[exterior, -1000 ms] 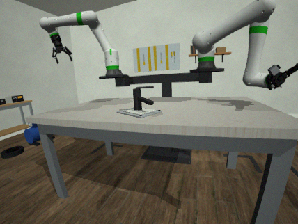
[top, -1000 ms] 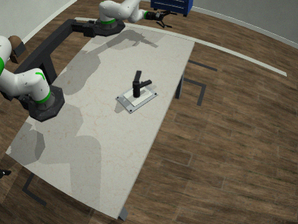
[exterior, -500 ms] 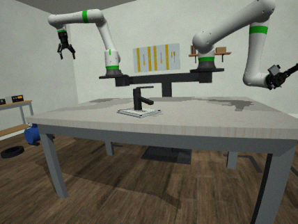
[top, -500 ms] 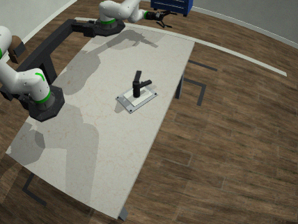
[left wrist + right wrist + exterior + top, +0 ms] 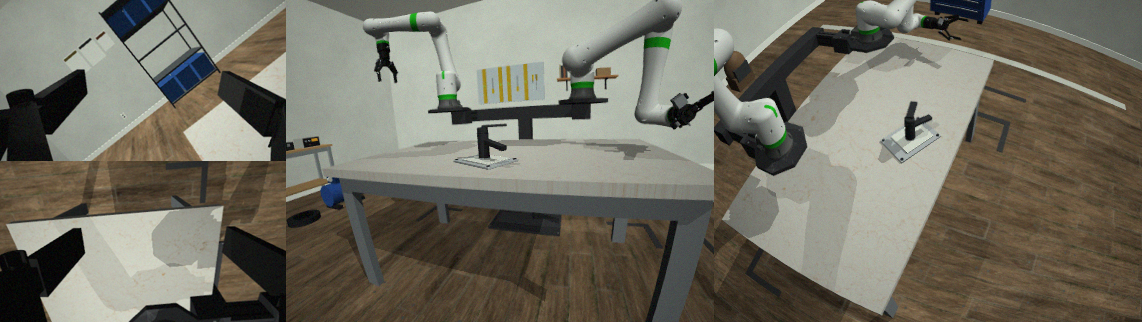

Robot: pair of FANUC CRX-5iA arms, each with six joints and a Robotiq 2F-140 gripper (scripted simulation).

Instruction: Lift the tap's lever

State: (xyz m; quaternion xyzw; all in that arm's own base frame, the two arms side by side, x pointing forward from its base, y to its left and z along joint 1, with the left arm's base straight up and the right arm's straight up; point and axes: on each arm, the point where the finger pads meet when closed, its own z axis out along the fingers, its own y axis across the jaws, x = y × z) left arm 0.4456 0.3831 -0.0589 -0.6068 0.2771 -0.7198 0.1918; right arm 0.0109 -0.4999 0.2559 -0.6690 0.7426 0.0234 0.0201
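Observation:
My left gripper is now 20 mm past the flat lever, 760 mm to the left of it and 50 mm above it. From my left hand the other things lie so: black tap: 10 mm behind, 780 mm to the right, 90 mm below; then grey base plate: 10 mm behind, 810 mm to the right, 190 mm below.

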